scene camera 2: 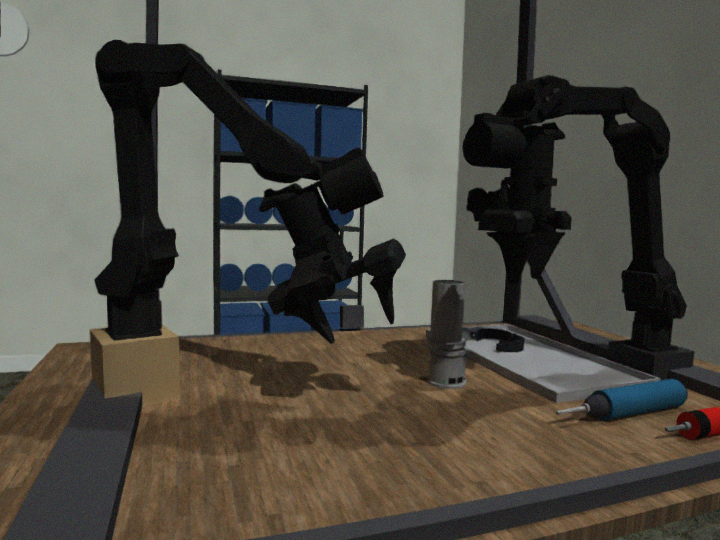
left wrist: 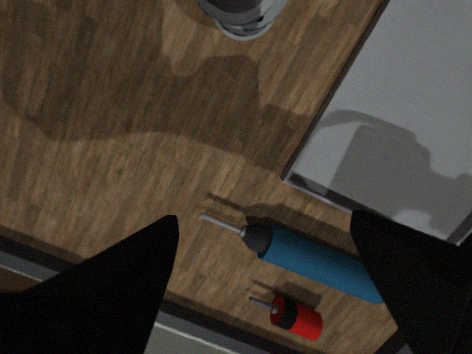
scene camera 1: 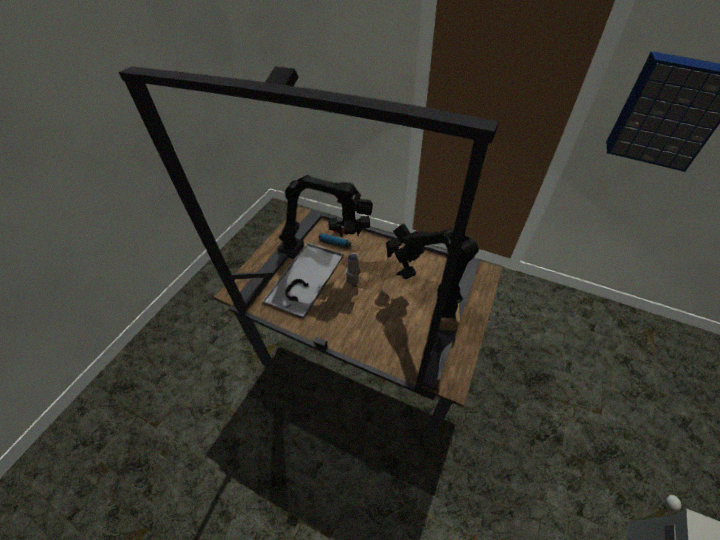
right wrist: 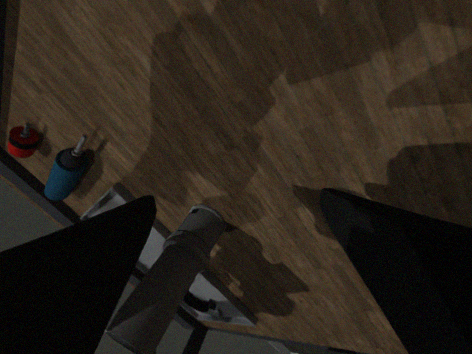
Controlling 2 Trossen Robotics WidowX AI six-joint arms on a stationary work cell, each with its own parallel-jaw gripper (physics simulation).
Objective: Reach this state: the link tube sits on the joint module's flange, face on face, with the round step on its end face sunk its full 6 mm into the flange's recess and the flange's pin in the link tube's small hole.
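Places are measured from the left arm's base along level axes (x ahead, y left, z up), in millimetres.
Pixels of known places: left gripper, between the fingertips: [scene camera 2: 524, 280] [left wrist: 263, 222] [scene camera 1: 349, 236]; right gripper, between the fingertips: [scene camera 2: 362, 332] [scene camera 1: 392, 266] [right wrist: 238, 199]; left arm's base, origin of its link: [scene camera 2: 650, 346] [scene camera 1: 290, 244]; right arm's base, origin of its link: [scene camera 2: 133, 332] [scene camera 1: 447, 311].
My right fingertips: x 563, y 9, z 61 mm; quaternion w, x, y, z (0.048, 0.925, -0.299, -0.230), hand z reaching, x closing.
Observation:
For each thing: its top centre in the pictures, then the offset to it from my right fingertips. "spot": a spot on its surface instead.
- grey link tube, centre of its top: [right wrist: 126, 345] [scene camera 2: 448, 281] [scene camera 1: 352, 257] dx -168, dy -66, dz +57 mm
- grey joint module, centre of its top: [right wrist: 185, 253] [scene camera 2: 448, 344] [scene camera 1: 352, 271] dx -176, dy -69, dz -46 mm
- shallow tray, centre of its top: [scene camera 2: 526, 350] [right wrist: 165, 270] [scene camera 1: 305, 276] dx -397, dy -148, dz -93 mm
- blue tool, a spot on its surface: [left wrist: 315, 260] [scene camera 1: 336, 240] spot: dx -357, dy +119, dz -71 mm
- red tool, centre of its top: [left wrist: 285, 324] [scene camera 2: 694, 411] [right wrist: 12, 141] dx -376, dy +216, dz -75 mm
The grey link tube [scene camera 1: 353, 262] [scene camera 2: 447, 308] [right wrist: 155, 287] stands upright on the grey joint module [scene camera 1: 353, 279] [scene camera 2: 447, 369] [left wrist: 246, 19] [right wrist: 204, 223], which stands on the table. Their faces look together in scene camera 2; the pin, the small hole and the depth of the step are hidden. My left gripper [scene camera 1: 344, 231] [scene camera 2: 526, 270] [left wrist: 263, 222] is open and empty, away from the tube, above the table near the blue tool. My right gripper [scene camera 1: 398, 264] [scene camera 2: 362, 332] [right wrist: 238, 199] is open and empty, to the left of the tube in scene camera 2.
A shallow tray [scene camera 1: 314, 267] [scene camera 2: 511, 377] [left wrist: 400, 65] beside the module holds a black C-shaped part [scene camera 1: 289, 290] [scene camera 2: 508, 341] [right wrist: 197, 302]. A blue tool [scene camera 1: 334, 240] [scene camera 2: 645, 398] [left wrist: 315, 260] [right wrist: 65, 175] and a red tool [scene camera 2: 700, 423] [left wrist: 305, 320] [right wrist: 22, 145] lie beyond the tray's end.

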